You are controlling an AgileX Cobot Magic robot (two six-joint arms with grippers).
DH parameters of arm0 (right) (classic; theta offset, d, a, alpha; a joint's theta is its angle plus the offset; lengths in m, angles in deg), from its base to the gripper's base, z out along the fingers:
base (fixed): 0 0 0 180
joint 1: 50.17 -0.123 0 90
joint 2: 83.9 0 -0.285 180
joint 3: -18.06 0 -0.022 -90
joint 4: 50.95 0.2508 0 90
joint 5: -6.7 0 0.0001 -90
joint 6: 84.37 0.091 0 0
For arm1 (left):
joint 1: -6.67 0.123 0 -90
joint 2: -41.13 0 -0.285 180
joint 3: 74.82 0 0.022 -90
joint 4: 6.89 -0.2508 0 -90
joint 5: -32.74 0 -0.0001 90
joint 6: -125.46 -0.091 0 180
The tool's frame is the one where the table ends.
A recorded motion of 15 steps. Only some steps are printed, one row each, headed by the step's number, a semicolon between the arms.
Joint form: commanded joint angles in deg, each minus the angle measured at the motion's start. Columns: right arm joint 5, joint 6, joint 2, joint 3, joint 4, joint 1; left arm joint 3, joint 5, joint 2, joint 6, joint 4, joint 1.
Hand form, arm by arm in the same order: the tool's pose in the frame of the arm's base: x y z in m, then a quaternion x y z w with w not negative. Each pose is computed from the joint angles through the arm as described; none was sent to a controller.
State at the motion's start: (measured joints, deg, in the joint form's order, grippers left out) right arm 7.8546 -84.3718 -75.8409 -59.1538 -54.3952 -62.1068; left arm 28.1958 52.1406 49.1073 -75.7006 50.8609 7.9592
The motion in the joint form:
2: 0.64 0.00 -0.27 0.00 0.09 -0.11; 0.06 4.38 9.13 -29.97 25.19 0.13
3: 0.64 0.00 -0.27 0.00 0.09 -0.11; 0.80 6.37 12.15 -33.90 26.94 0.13
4: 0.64 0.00 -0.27 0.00 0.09 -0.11; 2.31 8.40 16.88 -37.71 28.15 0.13
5: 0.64 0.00 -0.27 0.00 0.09 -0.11; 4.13 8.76 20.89 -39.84 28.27 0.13
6: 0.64 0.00 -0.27 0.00 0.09 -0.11; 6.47 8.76 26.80 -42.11 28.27 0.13
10: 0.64 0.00 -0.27 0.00 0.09 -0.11; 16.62 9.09 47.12 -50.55 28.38 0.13
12: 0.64 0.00 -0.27 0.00 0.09 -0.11; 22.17 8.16 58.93 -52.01 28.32 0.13
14: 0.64 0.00 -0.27 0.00 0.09 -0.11; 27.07 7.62 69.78 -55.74 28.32 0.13
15: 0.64 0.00 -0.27 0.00 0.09 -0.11; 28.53 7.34 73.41 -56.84 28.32 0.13
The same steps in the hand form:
2: 0.0547 0.0118 0.2160 -0.08966 0.65792 0.05727 0.74554; 0.0629 -0.0350 0.2008 -0.07603 0.74236 -0.31437 0.58676
3: 0.0547 0.0118 0.2160 -0.08966 0.65792 0.05727 0.74554; 0.0661 -0.0379 0.2027 -0.05533 0.75262 -0.31517 0.57548
4: 0.0547 0.0118 0.2160 -0.08966 0.65792 0.05727 0.74554; 0.0722 -0.0406 0.2066 -0.03479 0.76712 -0.31444 0.55808
5: 0.0547 0.0118 0.2160 -0.08966 0.65792 0.05727 0.74554; 0.0794 -0.0410 0.2120 -0.02535 0.77778 -0.30679 0.54799
6: 0.0547 0.0118 0.2160 -0.08966 0.65792 0.05727 0.74554; 0.0912 -0.0407 0.2166 -0.01957 0.79478 -0.29602 0.52945
10: 0.0547 0.0118 0.2160 -0.08966 0.65792 0.05727 0.74554; 0.1448 -0.0398 0.2318 0.01568 0.83857 -0.26325 0.47670
12: 0.0547 0.0118 0.2160 -0.08966 0.65792 0.05727 0.74554; 0.1812 -0.0376 0.2272 0.00809 0.86399 -0.25240 0.43560
14: 0.0547 0.0118 0.2160 -0.08966 0.65792 0.05727 0.74554; 0.2149 -0.0360 0.2139 0.02115 0.88549 -0.23672 0.39929
15: 0.0547 0.0118 0.2160 -0.08966 0.65792 0.05727 0.74554; 0.2255 -0.0354 0.2068 0.02401 0.89294 -0.23169 0.38524

